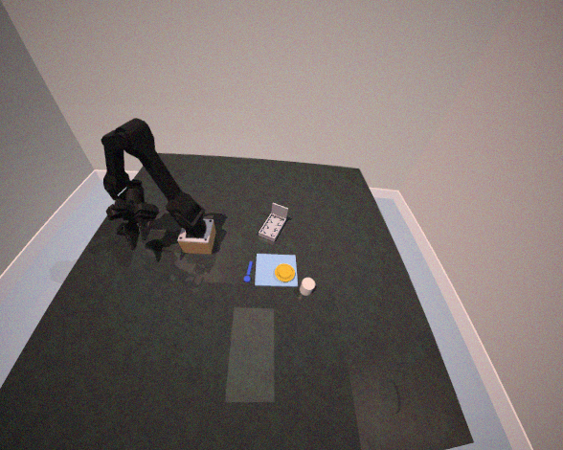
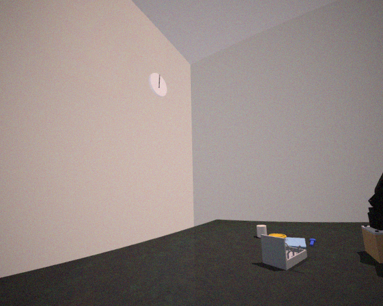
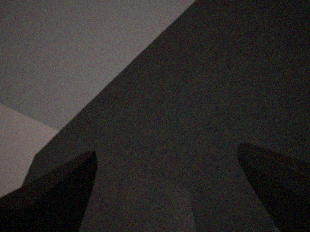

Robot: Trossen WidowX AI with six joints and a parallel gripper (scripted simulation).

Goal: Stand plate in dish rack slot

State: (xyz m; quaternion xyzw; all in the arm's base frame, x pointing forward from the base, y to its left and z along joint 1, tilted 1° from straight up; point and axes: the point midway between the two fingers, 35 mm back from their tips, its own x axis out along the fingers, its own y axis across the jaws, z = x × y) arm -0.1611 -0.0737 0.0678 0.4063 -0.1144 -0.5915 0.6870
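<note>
The grey dish rack is 440 mm ahead of my gripper tip, 190 mm to the left of it and 110 mm below it. The rest, counted from my gripper tip: yellow plate 470 mm ahead, 30 mm to the right, 120 mm below; blue spoon 340 mm ahead, 30 mm to the right, 130 mm below; light blue mat 440 mm ahead, 10 mm to the right, 130 mm below.
</note>
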